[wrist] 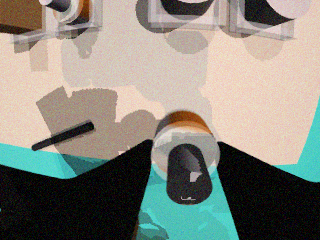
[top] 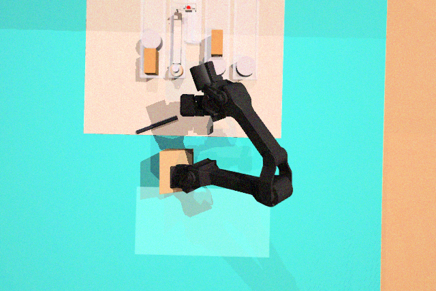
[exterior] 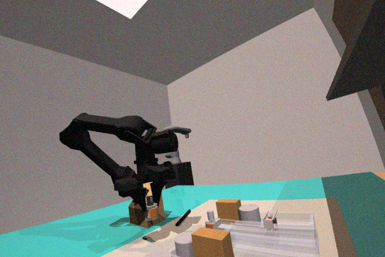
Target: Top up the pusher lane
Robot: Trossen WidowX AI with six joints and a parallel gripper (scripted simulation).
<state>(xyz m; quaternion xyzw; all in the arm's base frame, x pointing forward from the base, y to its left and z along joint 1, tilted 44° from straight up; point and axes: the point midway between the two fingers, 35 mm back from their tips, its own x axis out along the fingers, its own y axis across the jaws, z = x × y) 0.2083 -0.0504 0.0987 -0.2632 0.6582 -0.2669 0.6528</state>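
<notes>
The sprung lane lies 27 cm ahead of my gripper tip, 9 cm to the left of it and 8 cm below it. The rest, counted from my gripper tip: red mark 31 cm ahead, 8 cm to the left, 3 cm below; then black pen 5 cm behind, 19 cm to the left, 10 cm below.
</notes>
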